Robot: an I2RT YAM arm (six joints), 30 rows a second.
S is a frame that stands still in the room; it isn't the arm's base.
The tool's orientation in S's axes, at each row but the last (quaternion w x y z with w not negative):
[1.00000, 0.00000, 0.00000, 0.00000]
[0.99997, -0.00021, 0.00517, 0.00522]
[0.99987, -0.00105, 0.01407, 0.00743]
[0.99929, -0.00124, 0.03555, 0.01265]
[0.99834, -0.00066, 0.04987, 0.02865]
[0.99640, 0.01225, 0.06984, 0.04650]
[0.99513, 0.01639, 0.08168, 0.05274]
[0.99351, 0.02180, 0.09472, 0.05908]
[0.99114, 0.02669, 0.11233, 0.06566]
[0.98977, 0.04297, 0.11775, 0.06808]
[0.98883, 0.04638, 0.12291, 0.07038]
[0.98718, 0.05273, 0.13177, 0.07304]
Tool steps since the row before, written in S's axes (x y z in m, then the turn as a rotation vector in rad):
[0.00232, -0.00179, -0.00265, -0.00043, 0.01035, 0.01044]
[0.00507, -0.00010, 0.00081, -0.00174, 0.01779, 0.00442]
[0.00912, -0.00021, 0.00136, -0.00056, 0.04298, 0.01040]
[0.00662, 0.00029, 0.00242, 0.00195, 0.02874, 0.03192]
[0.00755, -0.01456, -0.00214, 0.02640, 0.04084, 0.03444]
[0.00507, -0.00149, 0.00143, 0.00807, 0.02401, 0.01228]
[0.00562, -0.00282, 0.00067, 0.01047, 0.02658, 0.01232]
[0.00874, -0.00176, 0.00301, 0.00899, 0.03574, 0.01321]
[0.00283, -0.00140, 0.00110, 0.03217, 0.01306, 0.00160]
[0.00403, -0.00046, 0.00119, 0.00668, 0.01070, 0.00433]
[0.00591, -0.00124, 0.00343, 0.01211, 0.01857, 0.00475]
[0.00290, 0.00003, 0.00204, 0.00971, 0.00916, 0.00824]
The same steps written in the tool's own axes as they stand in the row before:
[0.00232, -0.00179, -0.00265, -0.00043, 0.01035, 0.01044]
[0.00506, -0.00015, 0.00086, -0.00160, 0.01781, 0.00441]
[0.00907, -0.00035, 0.00162, -0.00022, 0.04296, 0.01048]
[0.00644, 0.00012, 0.00288, 0.00040, 0.02863, 0.03207]
[0.00688, -0.01497, -0.00144, 0.02513, 0.03931, 0.03707]
[0.00466, -0.00190, 0.00215, 0.00853, 0.02354, 0.01286]
[0.00510, -0.00335, 0.00165, 0.01115, 0.02585, 0.01323]
[0.00775, -0.00257, 0.00468, 0.01066, 0.03516, 0.01353]
[0.00230, -0.00166, 0.00176, 0.03251, 0.00904, 0.00834]
[0.00354, -0.00084, 0.00215, 0.00700, 0.01017, 0.00505]
[0.00467, -0.00160, 0.00488, 0.01330, 0.01728, 0.00623]
[0.00226, -0.00010, 0.00273, 0.00864, 0.00876, 0.00973]

